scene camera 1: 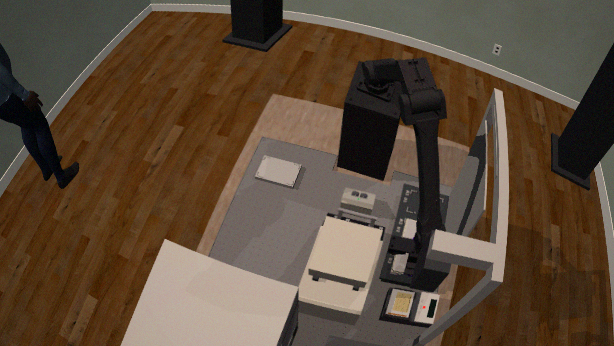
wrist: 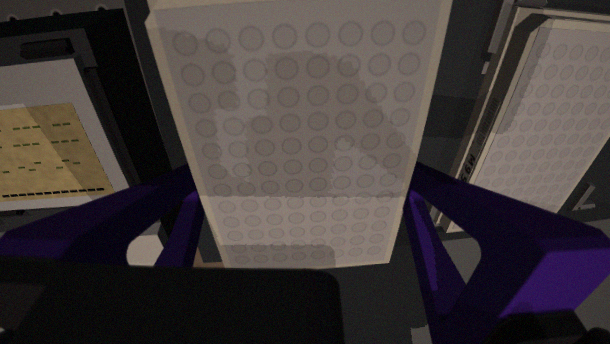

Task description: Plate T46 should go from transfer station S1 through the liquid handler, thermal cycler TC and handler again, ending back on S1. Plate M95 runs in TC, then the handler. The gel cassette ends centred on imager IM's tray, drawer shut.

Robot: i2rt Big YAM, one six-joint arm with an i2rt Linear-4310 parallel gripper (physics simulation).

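Pixels of known places: gripper, fingertip midpoint: (scene camera 1: 413, 264) (wrist: 303, 171); arm's base, link origin: (scene camera 1: 376, 86).
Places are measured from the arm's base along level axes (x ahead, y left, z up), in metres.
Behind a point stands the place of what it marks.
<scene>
My gripper (scene camera 1: 409, 259) {x 0.411, y 0.335, z -0.278 m} (wrist: 303, 171) {x 0.411, y 0.335, z -0.278 m} is shut on a white 96-well plate (scene camera 1: 399, 263) {x 0.434, y 0.285, z -0.263 m} (wrist: 305, 135) {x 0.416, y 0.308, z -0.262 m}, with a purple finger at each long side. Its label does not show; it is taken as T46, since the other plate is marked M95. It is over the near end of the handler's dark deck (scene camera 1: 389, 275) {x 0.469, y 0.272, z -0.300 m}; any gap beneath it cannot be judged. Plate M95 (scene camera 1: 410, 228) {x 0.282, y 0.274, z -0.285 m} (wrist: 555, 120) {x 0.289, y 0.300, z -0.285 m} lies flat in the neighbouring deck slot. The yellow gel cassette (scene camera 1: 401, 303) {x 0.549, y 0.353, z -0.303 m} (wrist: 40, 150) {x 0.537, y 0.350, z -0.303 m} lies in a dark-framed holder beside a white panel with a red light. The thermal cycler (scene camera 1: 352, 245) {x 0.495, y 0.127, z -0.144 m} has its cream lid down.
A white frame (scene camera 1: 500, 200) {x 0.476, y 0.441, z 0.260 m} stands along the right side, its crossbar beside my wrist. A small box (scene camera 1: 358, 200) {x 0.263, y 0.066, z -0.274 m} with a green light stands behind the cycler. A flat white station (scene camera 1: 278, 171) {x 0.233, y -0.246, z -0.339 m} is at the far left of the table. A big white box (scene camera 1: 210, 295) {x 0.867, y -0.082, z 0.046 m} stands front left.
</scene>
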